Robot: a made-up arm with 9 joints. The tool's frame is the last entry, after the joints.
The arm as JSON. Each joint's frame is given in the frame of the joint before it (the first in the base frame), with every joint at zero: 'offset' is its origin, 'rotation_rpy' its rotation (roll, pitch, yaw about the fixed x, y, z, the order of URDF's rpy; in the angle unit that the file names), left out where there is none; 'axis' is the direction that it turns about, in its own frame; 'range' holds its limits. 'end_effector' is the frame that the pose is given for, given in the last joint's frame.
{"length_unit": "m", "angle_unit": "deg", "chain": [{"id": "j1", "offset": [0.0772, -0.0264, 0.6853], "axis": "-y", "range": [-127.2, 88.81]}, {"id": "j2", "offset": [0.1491, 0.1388, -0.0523], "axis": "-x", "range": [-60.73, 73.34]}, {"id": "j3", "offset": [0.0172, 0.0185, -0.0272], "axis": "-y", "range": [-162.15, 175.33]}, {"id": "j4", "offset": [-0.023, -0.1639, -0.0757], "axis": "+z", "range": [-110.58, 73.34]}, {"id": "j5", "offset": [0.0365, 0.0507, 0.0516], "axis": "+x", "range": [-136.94, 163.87]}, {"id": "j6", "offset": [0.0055, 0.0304, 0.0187], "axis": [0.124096, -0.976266, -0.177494], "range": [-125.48, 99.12]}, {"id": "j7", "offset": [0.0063, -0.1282, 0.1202], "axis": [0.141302, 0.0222, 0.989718], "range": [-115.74, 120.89]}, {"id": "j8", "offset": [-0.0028, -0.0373, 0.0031], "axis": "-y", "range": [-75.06, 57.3]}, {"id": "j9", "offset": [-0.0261, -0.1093, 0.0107], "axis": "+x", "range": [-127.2, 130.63]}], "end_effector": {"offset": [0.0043, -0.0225, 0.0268], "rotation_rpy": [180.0, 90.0, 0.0]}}
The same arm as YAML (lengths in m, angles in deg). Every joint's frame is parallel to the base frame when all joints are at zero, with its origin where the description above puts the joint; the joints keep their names.
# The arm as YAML. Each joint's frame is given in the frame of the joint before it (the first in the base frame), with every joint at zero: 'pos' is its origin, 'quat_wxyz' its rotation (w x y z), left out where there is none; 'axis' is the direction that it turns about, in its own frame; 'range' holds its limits. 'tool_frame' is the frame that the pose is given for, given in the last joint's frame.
length_unit: m
angle_unit: deg
joints:
  - joint: j1
    pos: [0.0772, -0.0264, 0.6853]
    axis: "-y"
    range: [-127.2, 88.81]
  - joint: j2
    pos: [0.1491, 0.1388, -0.0523]
    axis: "-x"
    range: [-60.73, 73.34]
  - joint: j3
    pos: [0.0172, 0.0185, -0.0272]
    axis: "-y"
    range: [-162.15, 175.33]
  - joint: j4
    pos: [-0.023, -0.1639, -0.0757]
    axis: "+z"
    range: [-110.58, 73.34]
  - joint: j5
    pos: [0.0365, 0.0507, 0.0516]
    axis: "+x"
    range: [-136.94, 163.87]
  - joint: j6
    pos: [0.0055, 0.0304, 0.0187]
    axis: [0.124096, -0.976266, -0.177494]
    range: [-125.48, 99.12]
  - joint: j7
    pos: [0.0063, -0.1282, 0.1202]
    axis: [0.141302, 0.0222, 0.989718]
    range: [-115.74, 120.89]
  - joint: j8
    pos: [-0.0028, -0.0373, 0.0031]
    axis: "-y"
    range: [-75.06, 57.3]
  - joint: j9
    pos: [-0.0261, -0.1093, 0.0107]
    axis: "+x"
    range: [-127.2, 130.63]
tool_frame:
  pos: [0.0043, -0.0225, 0.0268]
  quat_wxyz: [0.0, 0.707107, 0.0, -0.707107]

